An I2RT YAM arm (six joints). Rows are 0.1 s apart.
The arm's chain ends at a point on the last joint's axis. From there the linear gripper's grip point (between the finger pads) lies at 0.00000 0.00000 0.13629 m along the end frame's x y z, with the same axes.
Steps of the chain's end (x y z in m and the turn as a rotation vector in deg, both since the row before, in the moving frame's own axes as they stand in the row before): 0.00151, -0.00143, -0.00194, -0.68, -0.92, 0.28; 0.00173, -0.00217, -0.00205, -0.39, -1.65, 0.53; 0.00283, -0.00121, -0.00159, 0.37, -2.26, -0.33; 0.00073, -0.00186, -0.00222, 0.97, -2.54, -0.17; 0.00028, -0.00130, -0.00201, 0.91, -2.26, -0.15; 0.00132, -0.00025, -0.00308, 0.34, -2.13, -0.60; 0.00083, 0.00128, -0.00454, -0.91, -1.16, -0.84
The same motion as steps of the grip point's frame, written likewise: -0.00068, 0.00018, -0.00197, -0.68, -0.92, 0.28; -0.00220, -0.00126, -0.00211, -0.39, -1.65, 0.53; -0.00255, -0.00207, -0.00170, 0.37, -2.26, -0.33; -0.00531, -0.00416, -0.00237, 0.97, -2.54, -0.17; -0.00510, -0.00346, -0.00213, 0.91, -2.26, -0.15; -0.00375, -0.00103, -0.00318, 0.34, -2.13, -0.60; -0.00191, 0.00346, -0.00459, -0.91, -1.16, -0.84
